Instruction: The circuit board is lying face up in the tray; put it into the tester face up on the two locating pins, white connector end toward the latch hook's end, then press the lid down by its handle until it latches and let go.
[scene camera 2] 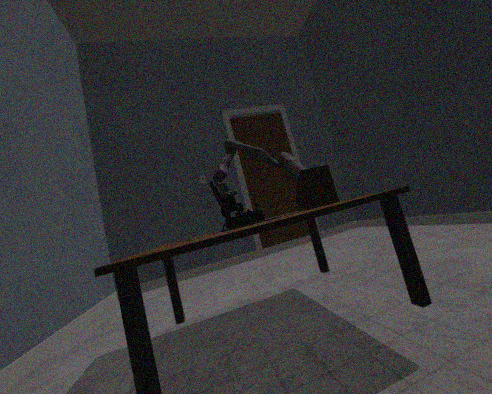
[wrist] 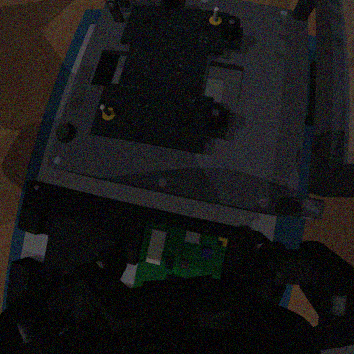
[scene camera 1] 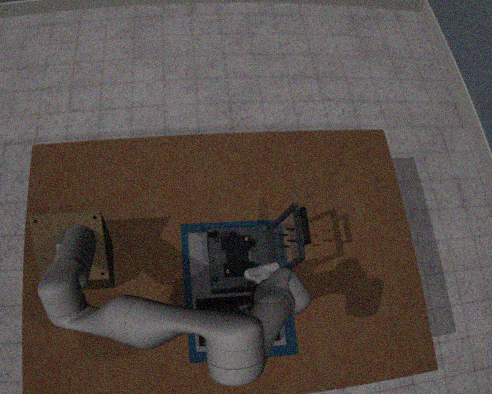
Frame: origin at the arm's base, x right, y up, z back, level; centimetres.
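Seen in the pictures: gripper, fingertip midpoint: (wrist: 180,245); arm's base, link origin: (scene camera 2: 307,180) (scene camera 1: 79,241).
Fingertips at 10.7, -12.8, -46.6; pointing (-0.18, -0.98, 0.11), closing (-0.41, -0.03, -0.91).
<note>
Pixels of each thing's top centre, then the offset from my fingertips to it, as dx, dy, dz. "spot": a spot on its surface instead. Level surfaces: height alone.
- green circuit board, top centre: (wrist: 172,294) +4.5, -1.6, -0.6
- black tray, surface spot: (wrist: 84,218) spot: +1.1, -2.5, +9.2
- black nest, top centre: (wrist: 163,65) (scene camera 1: 237,255) -12.1, +2.6, +4.8
- blue mat, surface height: dy -4.1
- brown table, surface height: dy -4.4
The green circuit board (wrist: 180,253) lies face up in the black tray (wrist: 84,218), its white connector (wrist: 155,246) at the left end. My gripper (wrist: 180,245) is open and empty, hanging over the board with its dark fingers on either side. Beyond the tray stands the grey tester (wrist: 267,116) (scene camera 1: 201,250) with a black nest (wrist: 158,81). Two locating pins with yellow rings (wrist: 215,17) (wrist: 106,112) stand bare in the nest. The lid (scene camera 1: 296,231) (wrist: 330,105) is tilted open at the tester's right side. In scene camera 1 my wrist (scene camera 1: 276,289) hides the gripper and most of the tray.
Tester and tray sit on a blue mat (scene camera 1: 185,250) (wrist: 53,105) on the brown table (scene camera 1: 283,168) (scene camera 2: 283,219). A wooden block (scene camera 1: 100,250) stands at the table's left by the arm's base. A brown door (scene camera 2: 260,133) is behind the table.
</note>
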